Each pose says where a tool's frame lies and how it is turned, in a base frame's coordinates. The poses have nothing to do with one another.
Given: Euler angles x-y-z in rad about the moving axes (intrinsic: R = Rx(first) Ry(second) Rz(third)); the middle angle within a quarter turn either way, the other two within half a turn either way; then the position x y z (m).
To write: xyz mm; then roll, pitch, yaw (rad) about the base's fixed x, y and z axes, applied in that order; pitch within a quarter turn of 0, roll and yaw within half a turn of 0. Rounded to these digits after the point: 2 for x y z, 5 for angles.
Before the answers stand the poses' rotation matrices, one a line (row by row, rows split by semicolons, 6 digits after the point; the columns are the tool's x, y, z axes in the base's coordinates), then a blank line. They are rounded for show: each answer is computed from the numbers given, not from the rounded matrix.
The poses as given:
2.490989 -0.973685 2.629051 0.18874 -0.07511 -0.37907
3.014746 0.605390 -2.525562 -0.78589 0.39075 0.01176
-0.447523 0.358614 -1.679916 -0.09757 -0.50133 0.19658
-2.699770 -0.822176 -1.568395 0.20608 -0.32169 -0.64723
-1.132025 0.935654 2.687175 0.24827 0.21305 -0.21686
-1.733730 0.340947 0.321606 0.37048 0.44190 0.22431
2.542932 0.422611 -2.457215 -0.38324 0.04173 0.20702
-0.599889 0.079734 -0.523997 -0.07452 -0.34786 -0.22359
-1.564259 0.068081 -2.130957 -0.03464 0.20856 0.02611
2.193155 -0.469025 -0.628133 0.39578 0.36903 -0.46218
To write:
-0.490007 -0.275727 -0.826963; 0.046288 0.939090 -0.340540; 0.870489 -0.205145 -0.447397
-0.671127 0.475114 0.569083; 0.514399 0.851218 -0.104024; -0.533837 0.222922 -0.815674
-0.101975 0.930815 0.350977; -0.879620 -0.249155 0.405205; 0.464618 -0.267405 0.844171
0.001634 0.680627 -0.732629; 0.904723 0.311091 0.291028; 0.425996 -0.663302 -0.615270
-0.533083 -0.260419 0.804987; 0.841253 -0.061845 0.537092; -0.090085 0.963513 0.252047
0.894119 -0.297896 0.334380; -0.364308 -0.049602 0.929956; -0.260444 -0.953309 -0.152876
-0.706646 0.576572 0.410143; 0.343164 0.786185 -0.513957; -0.618781 -0.222439 -0.753413
0.863075 0.498755 0.079650; -0.451917 0.692153 0.562757; 0.225548 -0.521697 0.822776
-0.530091 0.845207 0.068028; 0.030606 -0.061104 0.997662; 0.847388 0.530934 0.006522
0.721748 0.524176 -0.452017; 0.045399 -0.687501 -0.724763; -0.690665 0.502575 -0.520000

188.74 -75.11 -379.07 -2.71167 -1.05619 3.04741
-785.89 390.75 11.76 2.87481 0.56313 2.48763
-97.57 -501.33 196.58 -0.30677 -0.48320 -1.68621
206.08 -321.69 -647.23 -2.31865 -0.44006 1.56899
248.27 213.05 -216.86 1.31494 0.09021 2.13561
370.48 441.90 224.31 -1.72981 0.26348 -0.38691
-383.24 41.73 207.02 -2.85451 0.66719 2.68951
-74.52 -347.86 -223.59 -0.56509 -0.22751 -0.48236
-34.64 208.56 26.11 1.55851 -1.01105 3.08392
395.78 369.03 -462.18 2.37323 0.76241 0.06282

